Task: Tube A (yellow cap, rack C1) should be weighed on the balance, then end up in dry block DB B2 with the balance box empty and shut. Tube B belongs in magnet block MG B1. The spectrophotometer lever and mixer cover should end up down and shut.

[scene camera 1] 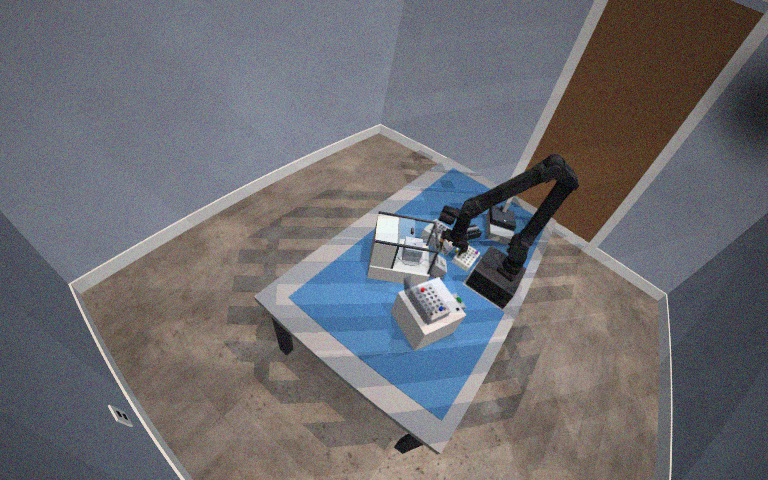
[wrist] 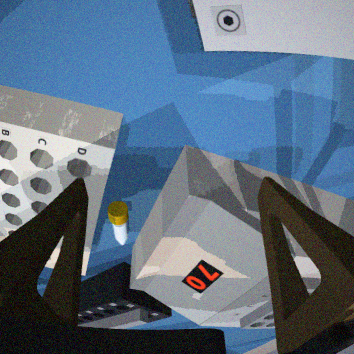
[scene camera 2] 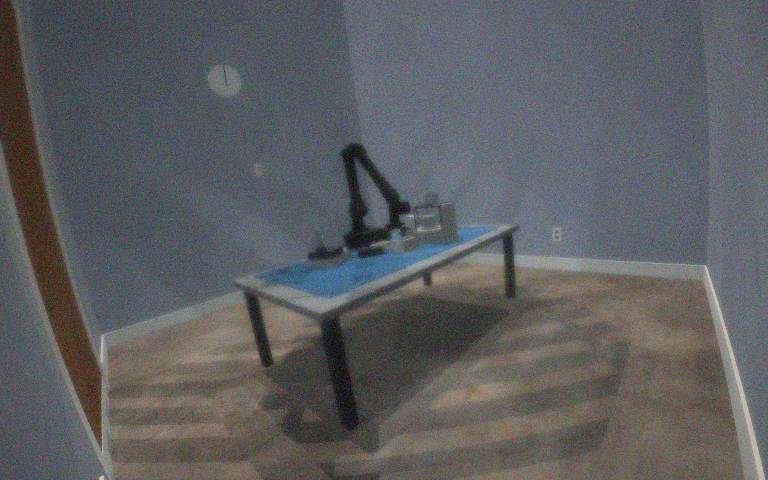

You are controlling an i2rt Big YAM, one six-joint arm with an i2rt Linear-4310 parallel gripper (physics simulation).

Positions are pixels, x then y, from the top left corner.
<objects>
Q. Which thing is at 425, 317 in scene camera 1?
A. A white mixer.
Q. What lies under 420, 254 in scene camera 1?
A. A glass-box balance.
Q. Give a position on a spectrophotometer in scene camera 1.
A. At 501, 223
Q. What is my gripper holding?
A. Nothing.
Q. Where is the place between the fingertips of my gripper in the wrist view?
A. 173, 187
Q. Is my gripper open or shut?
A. Open.
</objects>
